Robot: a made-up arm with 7 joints.
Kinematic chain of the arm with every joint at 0, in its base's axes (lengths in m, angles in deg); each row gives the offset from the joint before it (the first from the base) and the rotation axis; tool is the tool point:
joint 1: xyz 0 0.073 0 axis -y
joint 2: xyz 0 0.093 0 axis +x
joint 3: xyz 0 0 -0.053 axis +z
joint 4: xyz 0 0 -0.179 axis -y
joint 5: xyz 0 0 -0.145 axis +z
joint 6: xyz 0 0 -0.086 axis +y
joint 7: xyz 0 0 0 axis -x
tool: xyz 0 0 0
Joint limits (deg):
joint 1: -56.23..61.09
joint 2: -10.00..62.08
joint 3: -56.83..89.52
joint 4: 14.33..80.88
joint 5: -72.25..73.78
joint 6: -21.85..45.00
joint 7: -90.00..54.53
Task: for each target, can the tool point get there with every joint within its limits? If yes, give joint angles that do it. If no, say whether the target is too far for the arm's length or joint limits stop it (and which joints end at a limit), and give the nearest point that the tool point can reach.
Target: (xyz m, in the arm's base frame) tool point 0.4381 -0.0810 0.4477
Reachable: no: too far | nearest point 0.3239 0.0442 0.0667 | short by 0.417 m
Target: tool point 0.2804 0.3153 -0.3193
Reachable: yes | joints 29.72 27.47 -34.96 26.75 25.59 14.51 -9.52
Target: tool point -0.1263 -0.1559 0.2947
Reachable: no: joint limits stop it (at a limit: joint 1, joint 2, joint 3, joint 4) | nearest point 0.2629 -0.0687 -0.0026 | short by 0.497 m
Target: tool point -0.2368 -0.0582 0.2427
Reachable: no: joint limits stop it (at a limit: joint 1, joint 2, joint 3, joint 4) | nearest point -0.1230 -0.0687 -0.2323 | short by 0.489 m
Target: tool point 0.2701 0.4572 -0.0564
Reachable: yes | joints 33.63 47.89 14.34 59.90 -53.74 5.70 -27.79
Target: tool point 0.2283 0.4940 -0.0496
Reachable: yes | joints 35.33 43.31 37.39 59.14 -55.02 28.21 -6.35
